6 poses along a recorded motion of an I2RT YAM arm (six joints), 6.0 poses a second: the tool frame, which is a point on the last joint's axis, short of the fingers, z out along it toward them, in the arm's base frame.
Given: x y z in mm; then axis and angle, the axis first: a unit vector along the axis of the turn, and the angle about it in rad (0 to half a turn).
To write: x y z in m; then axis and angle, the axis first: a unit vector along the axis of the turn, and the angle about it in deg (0 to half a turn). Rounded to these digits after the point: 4 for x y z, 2 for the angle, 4 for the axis.
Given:
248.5 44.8 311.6 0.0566 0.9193 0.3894 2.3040
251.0 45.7 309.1 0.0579 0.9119 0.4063 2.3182
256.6 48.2 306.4 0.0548 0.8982 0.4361 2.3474
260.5 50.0 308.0 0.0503 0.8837 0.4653 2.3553
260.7 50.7 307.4 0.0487 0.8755 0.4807 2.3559
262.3 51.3 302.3 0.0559 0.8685 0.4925 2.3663
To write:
0.2485 0.0448 0.3116 0.0566 0.9193 0.3894 132.01
0.2510 0.0457 0.3091 0.0579 0.9119 0.4063 132.82
0.2566 0.0482 0.3064 0.0548 0.8982 0.4361 134.50
0.2605 0.0500 0.3080 0.0503 0.8837 0.4653 134.95
0.2607 0.0507 0.3074 0.0487 0.8755 0.4807 134.98
0.2623 0.0513 0.3023 0.0559 0.8685 0.4925 135.58

